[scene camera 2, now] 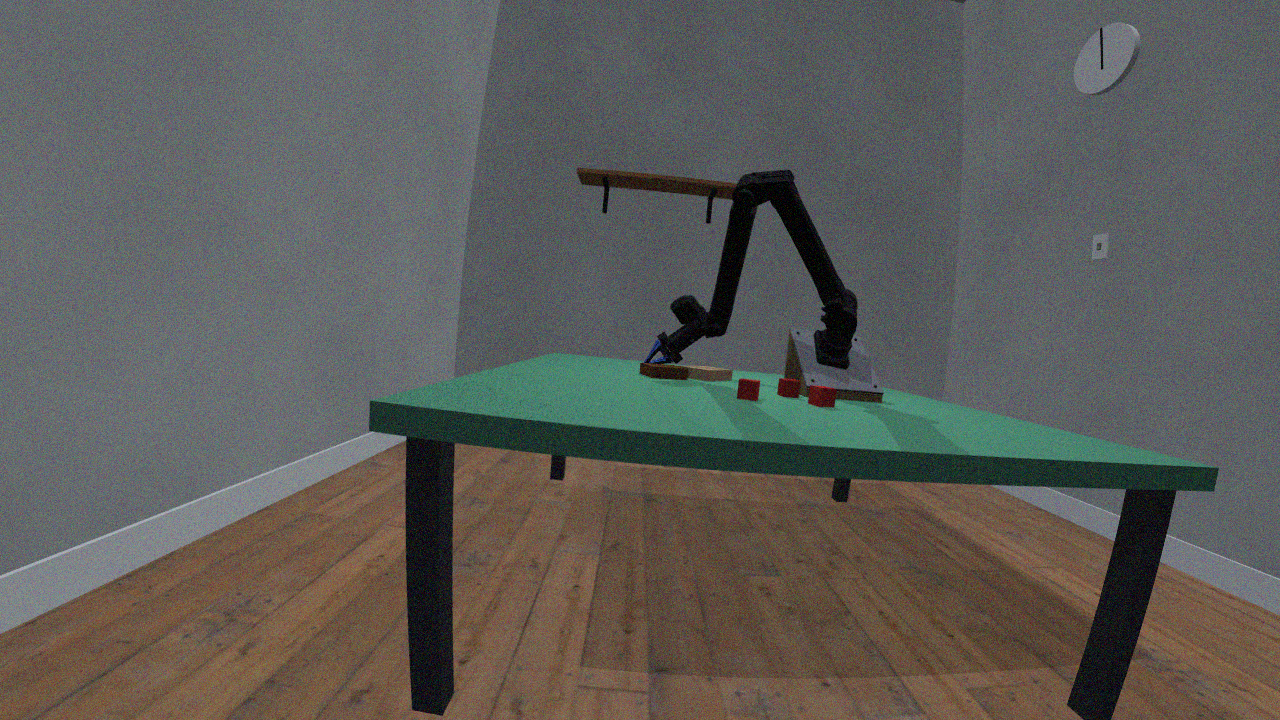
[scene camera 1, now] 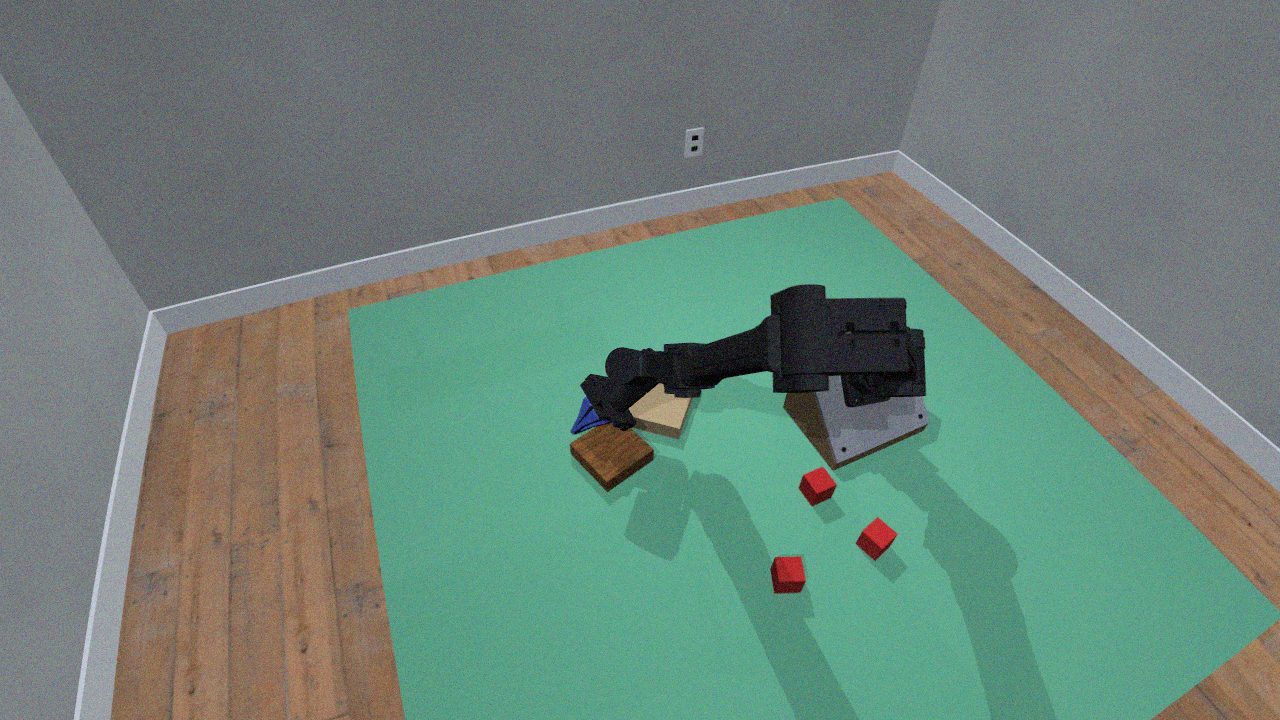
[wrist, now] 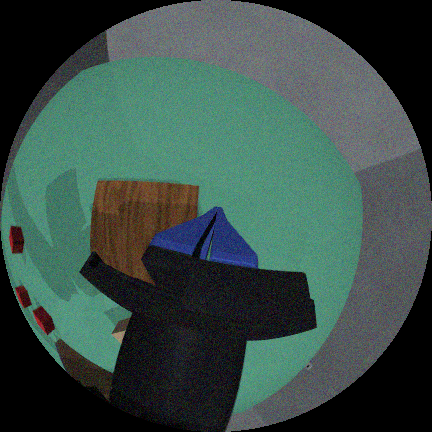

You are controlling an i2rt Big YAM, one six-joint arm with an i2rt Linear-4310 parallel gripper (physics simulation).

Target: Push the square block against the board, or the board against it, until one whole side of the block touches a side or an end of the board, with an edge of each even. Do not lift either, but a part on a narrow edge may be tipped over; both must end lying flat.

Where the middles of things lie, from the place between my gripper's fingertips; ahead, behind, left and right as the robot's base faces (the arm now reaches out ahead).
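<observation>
Light tan board (scene camera 1: pixel 657 412): 180 mm behind my gripper, 40 mm to the right of it, 10 mm below it. Dark brown square block (scene camera 1: pixel 610 456): my gripper is 60 mm past it, 50 mm to the right of it and 10 mm above it.
</observation>
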